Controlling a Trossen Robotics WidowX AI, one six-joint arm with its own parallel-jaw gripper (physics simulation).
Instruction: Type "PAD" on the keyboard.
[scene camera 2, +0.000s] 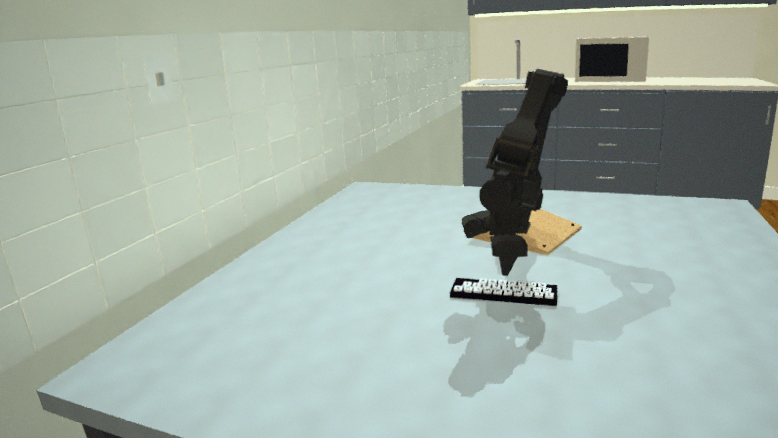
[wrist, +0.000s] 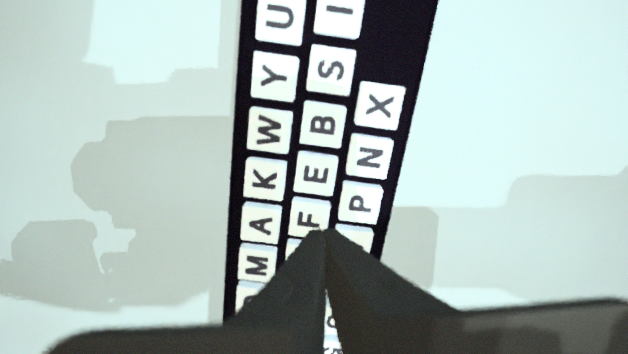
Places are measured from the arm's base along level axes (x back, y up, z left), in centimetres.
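Where they show: gripper, fingertip midpoint: (scene camera 2: 505, 275) (wrist: 322, 241).
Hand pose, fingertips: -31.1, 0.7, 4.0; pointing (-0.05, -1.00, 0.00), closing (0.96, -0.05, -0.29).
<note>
Each offset is from my fingertips to the top centre of the thing, as dx, dy, dz. Level surfaces: height alone.
A black keyboard {-0.5, -2.2, +0.0} (scene camera 2: 503, 300) (wrist: 400, 55) with white letter keys lies flat on the table. In the wrist view the P key {+1.4, -2.2, -0.8} (wrist: 360, 203) is in the right column, the A key {-2.3, -2.2, +1.2} (wrist: 260, 224) in the left column. The D key {-1.8, -2.2, +5.1} (wrist: 248, 296) is mostly hidden behind the fingers. My gripper (scene camera 2: 506, 273) (wrist: 322, 241) is shut and empty and points down over the keyboard. In the wrist view its tips show at the lower edge of the F key {-0.4, -2.2, +0.4} (wrist: 310, 215), beside the partly covered key below P. Whether the tips touch any key I cannot tell.
A wooden wedge-shaped block (scene camera 2: 555, 231) with dark holes lies behind the gripper on the pale blue table {dy -4.0} (scene camera 2: 244, 326). A tiled wall (scene camera 2: 103, 125) runs along the left. Grey cabinets (scene camera 2: 707, 141) with a microwave (scene camera 2: 639, 59) stand at the back.
</note>
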